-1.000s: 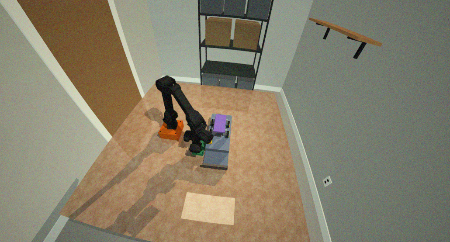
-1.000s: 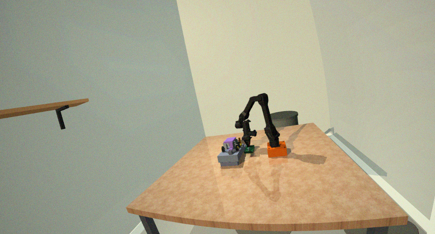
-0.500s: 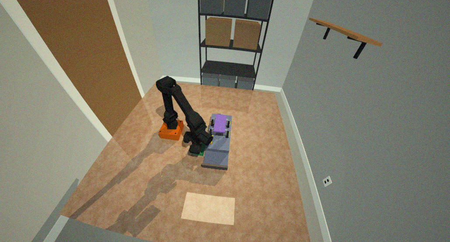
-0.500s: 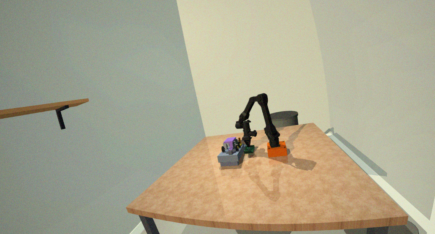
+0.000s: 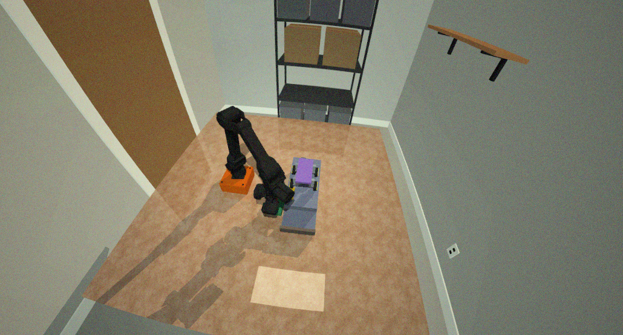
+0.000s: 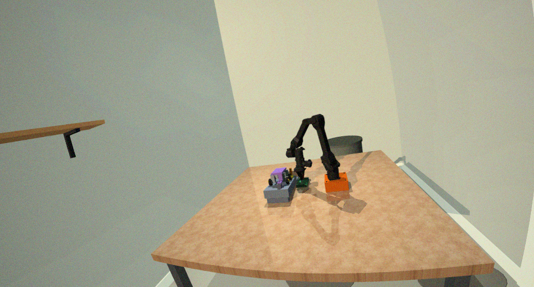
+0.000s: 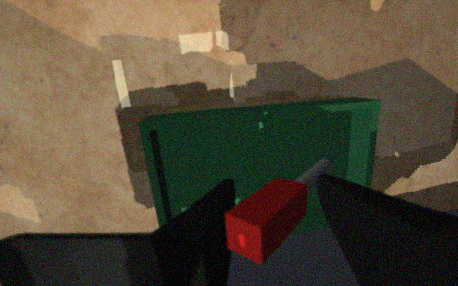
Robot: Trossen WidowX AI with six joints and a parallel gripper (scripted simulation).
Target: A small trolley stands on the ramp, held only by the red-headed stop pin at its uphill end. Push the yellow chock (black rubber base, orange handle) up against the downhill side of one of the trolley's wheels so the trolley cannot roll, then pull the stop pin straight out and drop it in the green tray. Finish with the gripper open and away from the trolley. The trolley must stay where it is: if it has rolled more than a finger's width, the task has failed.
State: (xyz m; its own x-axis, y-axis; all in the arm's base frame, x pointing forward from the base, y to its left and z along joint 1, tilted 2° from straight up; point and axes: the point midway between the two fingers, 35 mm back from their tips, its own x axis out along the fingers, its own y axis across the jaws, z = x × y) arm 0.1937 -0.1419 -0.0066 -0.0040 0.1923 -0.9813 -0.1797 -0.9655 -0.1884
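The red-headed stop pin is 10 mm to the left of my gripper tip and 10 mm above it. Also, from my gripper tip: yellow chock 70 mm ahead, 50 mm above, 20 mm to the left; grey ramp 140 mm ahead, 100 mm to the left, 10 mm above; green tray 40 mm below.
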